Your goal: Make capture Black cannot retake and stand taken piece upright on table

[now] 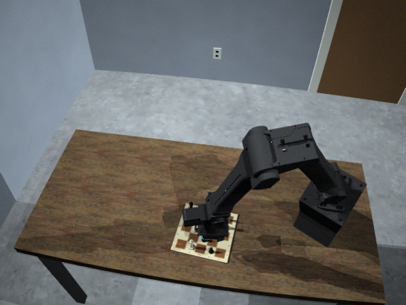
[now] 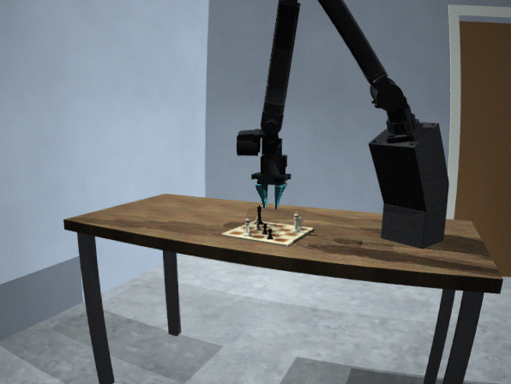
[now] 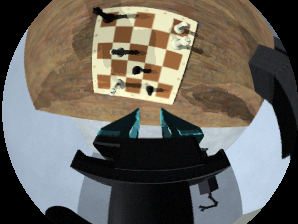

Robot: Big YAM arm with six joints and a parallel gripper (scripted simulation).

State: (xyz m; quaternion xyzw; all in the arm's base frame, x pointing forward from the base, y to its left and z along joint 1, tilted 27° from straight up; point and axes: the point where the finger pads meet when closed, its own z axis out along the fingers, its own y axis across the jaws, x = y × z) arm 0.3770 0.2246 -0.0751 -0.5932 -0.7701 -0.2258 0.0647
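My gripper is now 10 cm above the chessboard, 7 cm to the left of it and 5 cm short of it. From my hand the other things lie so: tall black piece 14 cm to the right, 14 cm ahead, 7 cm below; tall white piece 12 cm to the right, 7 cm below, 2 cm behind.
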